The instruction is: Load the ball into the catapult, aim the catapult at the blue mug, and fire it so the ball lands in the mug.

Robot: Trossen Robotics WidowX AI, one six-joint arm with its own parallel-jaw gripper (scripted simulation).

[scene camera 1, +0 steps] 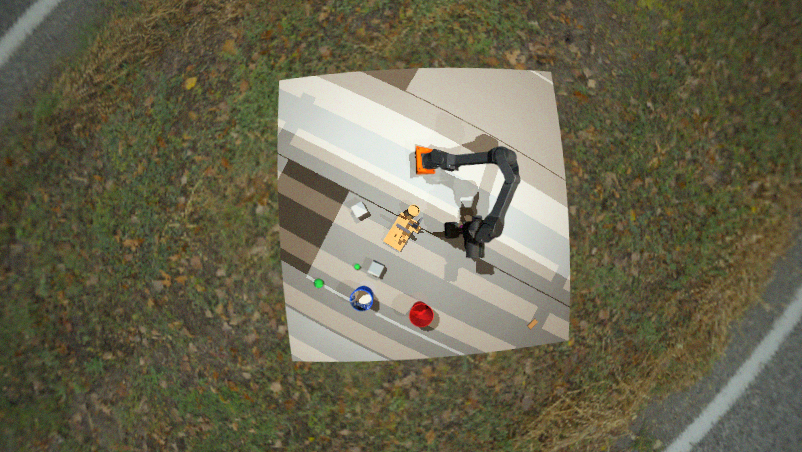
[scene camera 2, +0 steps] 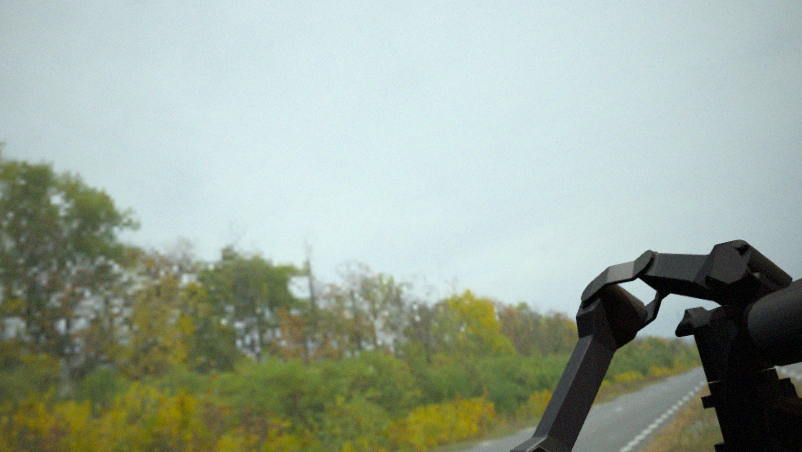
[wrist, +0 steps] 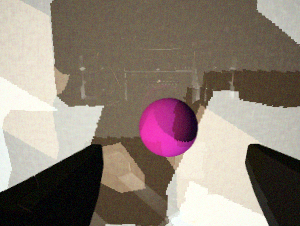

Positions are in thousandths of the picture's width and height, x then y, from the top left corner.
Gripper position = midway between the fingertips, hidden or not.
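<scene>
My gripper (wrist: 588, 688) open, holding nothing. Magenta ball (wrist: 562, 564) visible. In scene camera 2 the magenta ball is out of frame.
</scene>
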